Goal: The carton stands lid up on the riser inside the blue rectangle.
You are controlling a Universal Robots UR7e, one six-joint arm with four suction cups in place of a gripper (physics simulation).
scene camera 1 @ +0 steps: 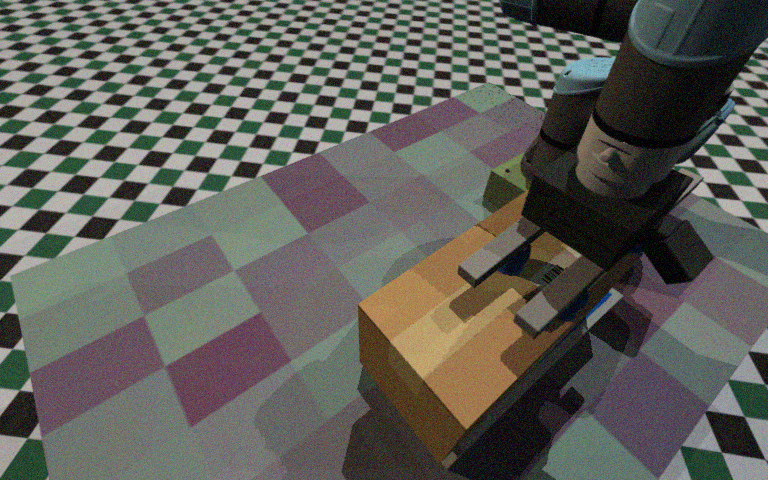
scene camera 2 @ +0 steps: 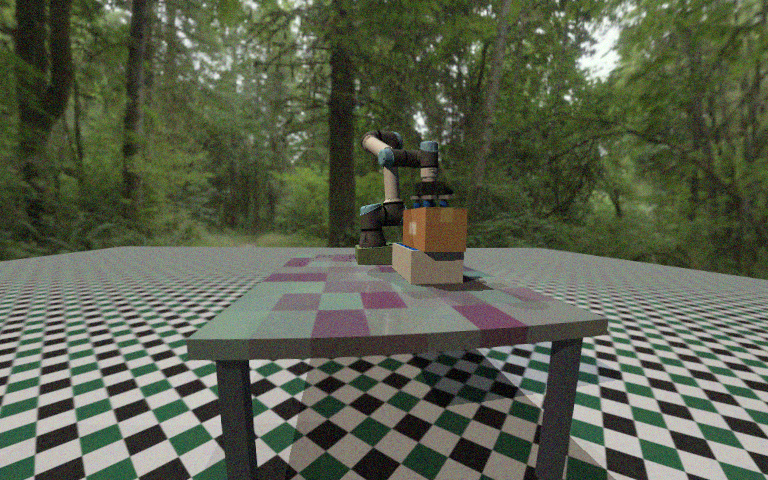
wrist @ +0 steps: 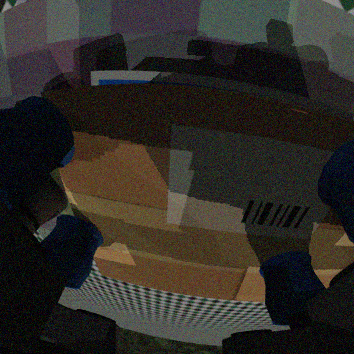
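Where they show: end effector, tool point: (scene camera 1: pixel 569 254) (wrist: pixel 186 211); arm's base, origin of the base link: (scene camera 2: pixel 372 245) (wrist: pixel 43 189).
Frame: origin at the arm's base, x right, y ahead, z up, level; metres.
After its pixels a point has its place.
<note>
The orange-brown carton (scene camera 1: pixel 419 339) {y 0.609, x -0.091, z 0.188 m} (scene camera 2: pixel 434 229) {y 0.628, x -0.052, z 0.112 m} (wrist: pixel 210 282) {y 0.416, x -0.076, z 0.188 m} stands upright on the pale riser (scene camera 1: pixel 617 295) {y 0.263, x -0.229, z 0.034 m} (scene camera 2: pixel 436 272) {y 0.598, x -0.081, z -0.044 m} (wrist: pixel 120 75) {y 0.301, x -0.222, z 0.034 m}. Its top face carries a tape strip and a barcode label. Part of the blue rectangle (scene camera 1: pixel 600 304) {y 0.298, x -0.217, z 0.035 m} (scene camera 2: pixel 405 246) {y 0.417, x -0.030, z 0.035 m} (wrist: pixel 120 82) {y 0.300, x -0.213, z 0.035 m} shows beside the carton on the riser's top; the rest is hidden by the carton or lost in dark shadow, so I cannot tell whether the carton is fully inside it. My gripper (scene camera 1: pixel 543 283) (scene camera 2: pixel 430 203) is at the carton's top face, its blue cups at or very near it, with suction released.
The arm's base stands on a green block (scene camera 1: pixel 504 183) {y 0.105, x 0.062, z -0.014 m} (scene camera 2: pixel 372 255) {y 0.109, x 0.030, z -0.039 m} behind the riser. Everything stands on a patchwork-coloured table (scene camera 1: pixel 215 339) {y 0.739, x 0.223, z -0.086 m} (scene camera 2: pixel 283 339) {y 0.959, x 0.425, z -0.087 m} with dark legs. The arm's links rise above the carton. Dark shadows fall on the table beside the riser.
</note>
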